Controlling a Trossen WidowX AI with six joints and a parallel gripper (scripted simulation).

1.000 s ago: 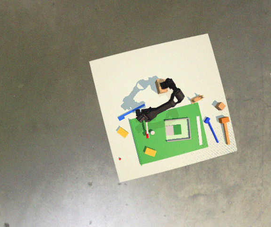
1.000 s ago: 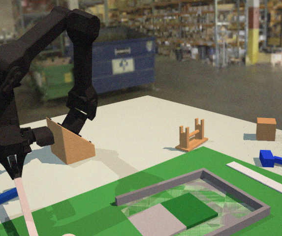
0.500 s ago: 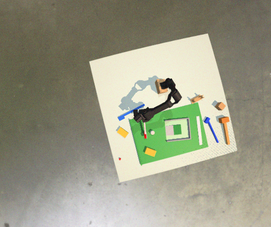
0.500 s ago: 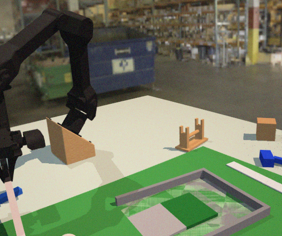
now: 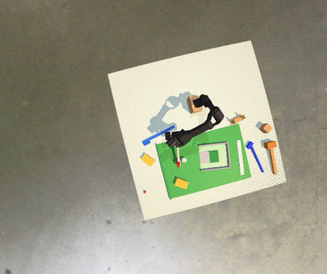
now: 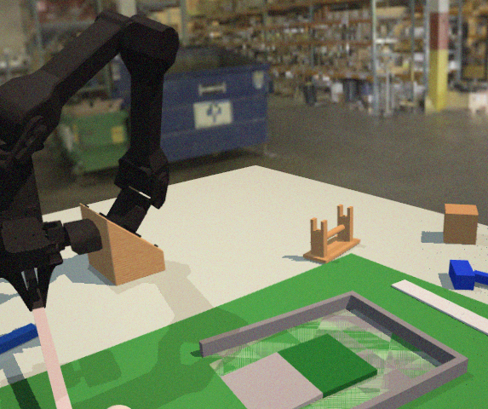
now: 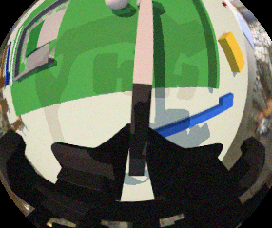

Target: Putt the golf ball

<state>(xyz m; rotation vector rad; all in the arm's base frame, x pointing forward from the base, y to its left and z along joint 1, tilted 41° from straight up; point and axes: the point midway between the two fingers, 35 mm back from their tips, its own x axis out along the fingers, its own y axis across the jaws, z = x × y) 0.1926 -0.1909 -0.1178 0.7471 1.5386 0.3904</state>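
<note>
Now: gripper tip 12 cm short of the red putter, 2 cm to the left of it and 1 cm above it. Round my gripper tip: wooden rack: 3 cm ahead, 54 cm to the left, 4 cm below; grey frame: 27 cm ahead, 27 cm to the left, 7 cm below; white golf ball: 22 cm ahead, 1 cm to the left, 5 cm below.
</note>
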